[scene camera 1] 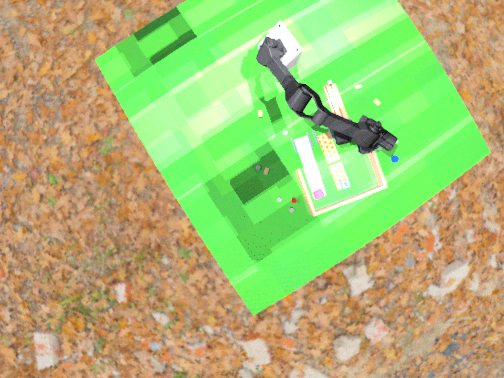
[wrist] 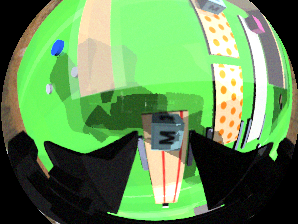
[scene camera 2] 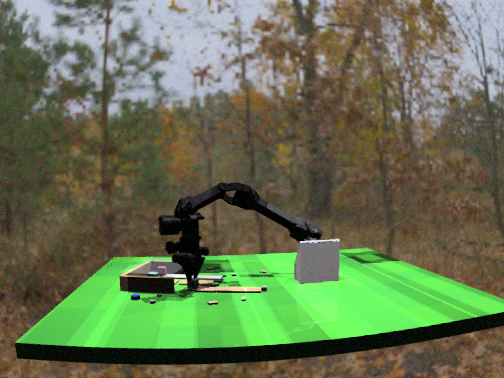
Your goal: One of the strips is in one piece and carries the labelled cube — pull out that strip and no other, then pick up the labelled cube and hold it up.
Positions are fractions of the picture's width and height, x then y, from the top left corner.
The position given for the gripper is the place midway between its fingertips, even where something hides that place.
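Scene camera 2 shows the gripper (scene camera 2: 0.38,0.74), while the wrist view has the gripper (wrist: 0.56,0.61) together with a labelled cube (wrist: 0.56,0.58).
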